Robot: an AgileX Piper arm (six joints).
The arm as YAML. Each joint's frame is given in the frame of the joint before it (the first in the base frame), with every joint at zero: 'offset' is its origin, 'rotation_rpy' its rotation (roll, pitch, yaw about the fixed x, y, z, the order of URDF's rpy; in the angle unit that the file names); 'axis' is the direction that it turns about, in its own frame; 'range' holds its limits. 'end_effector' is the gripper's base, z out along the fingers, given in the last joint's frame.
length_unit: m
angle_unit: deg
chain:
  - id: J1
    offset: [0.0, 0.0, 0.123]
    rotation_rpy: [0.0, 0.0, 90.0]
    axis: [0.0, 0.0, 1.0]
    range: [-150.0, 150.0]
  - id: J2
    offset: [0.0, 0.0, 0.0]
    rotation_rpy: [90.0, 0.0, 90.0]
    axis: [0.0, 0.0, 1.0]
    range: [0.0, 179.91]
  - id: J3
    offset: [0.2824, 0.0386, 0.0]
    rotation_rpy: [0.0, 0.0, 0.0]
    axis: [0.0, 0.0, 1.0]
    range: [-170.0, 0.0]
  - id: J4
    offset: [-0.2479, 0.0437, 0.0]
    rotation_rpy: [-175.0, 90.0, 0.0]
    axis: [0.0, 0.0, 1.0]
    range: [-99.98, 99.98]
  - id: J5
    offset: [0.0, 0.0, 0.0]
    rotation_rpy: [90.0, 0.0, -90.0]
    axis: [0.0, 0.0, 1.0]
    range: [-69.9, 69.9]
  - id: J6
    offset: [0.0, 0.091, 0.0]
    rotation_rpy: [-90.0, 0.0, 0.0]
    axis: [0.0, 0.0, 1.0]
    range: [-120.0, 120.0]
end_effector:
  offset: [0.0, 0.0, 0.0]
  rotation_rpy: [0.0, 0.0, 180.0]
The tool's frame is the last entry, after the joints.
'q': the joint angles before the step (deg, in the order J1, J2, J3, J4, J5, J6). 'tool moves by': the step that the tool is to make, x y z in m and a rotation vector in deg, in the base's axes. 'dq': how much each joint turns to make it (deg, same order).
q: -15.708, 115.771, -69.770, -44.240, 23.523, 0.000
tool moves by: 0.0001, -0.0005, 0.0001, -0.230, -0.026, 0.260
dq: -0.061, 0.008, 0.004, -0.365, -0.142, -0.008
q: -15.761, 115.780, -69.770, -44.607, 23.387, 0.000
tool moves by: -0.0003, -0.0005, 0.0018, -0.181, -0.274, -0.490
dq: -0.006, -0.232, -0.011, -0.574, 0.255, 0.889
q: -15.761, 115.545, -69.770, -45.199, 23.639, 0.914
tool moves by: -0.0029, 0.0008, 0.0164, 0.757, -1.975, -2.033
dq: 0.004, -2.484, -0.008, 2.280, 1.105, -0.008
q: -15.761, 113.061, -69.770, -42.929, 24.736, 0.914
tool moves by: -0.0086, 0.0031, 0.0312, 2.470, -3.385, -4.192
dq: -0.001, -4.963, -0.011, 5.950, 2.771, -0.917
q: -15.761, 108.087, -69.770, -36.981, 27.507, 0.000
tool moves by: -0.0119, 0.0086, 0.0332, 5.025, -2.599, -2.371
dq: 0.003, -5.566, -0.374, 11.550, 3.718, -6.379
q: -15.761, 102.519, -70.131, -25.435, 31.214, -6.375
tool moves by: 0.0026, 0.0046, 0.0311, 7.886, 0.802, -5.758
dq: 0.007, -0.938, -7.263, 11.138, 11.237, -2.543
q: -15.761, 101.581, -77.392, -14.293, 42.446, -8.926
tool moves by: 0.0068, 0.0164, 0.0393, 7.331, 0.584, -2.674
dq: 1.654, -0.129, -9.644, 7.637, 12.448, 0.295
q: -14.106, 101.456, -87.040, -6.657, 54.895, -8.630
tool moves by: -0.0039, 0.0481, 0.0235, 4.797, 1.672, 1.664
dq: 6.587, -2.146, -2.952, 2.769, 8.005, 4.246
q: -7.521, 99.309, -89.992, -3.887, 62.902, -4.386
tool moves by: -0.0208, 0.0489, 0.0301, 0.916, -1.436, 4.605
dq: 7.668, -5.214, 0.002, -0.193, 4.038, 3.044
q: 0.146, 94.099, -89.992, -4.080, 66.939, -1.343
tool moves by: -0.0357, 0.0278, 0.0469, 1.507, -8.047, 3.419
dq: 5.074, -8.087, -0.126, 0.249, 0.224, 1.874
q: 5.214, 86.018, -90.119, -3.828, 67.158, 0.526
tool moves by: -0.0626, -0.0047, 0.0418, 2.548, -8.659, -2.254
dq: 0.269, -12.447, 3.736, -0.108, 0.044, 3.099
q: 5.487, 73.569, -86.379, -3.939, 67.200, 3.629
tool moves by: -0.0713, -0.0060, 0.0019, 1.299, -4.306, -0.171
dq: 0.003, -14.428, 10.212, 0.569, -0.165, 0.515
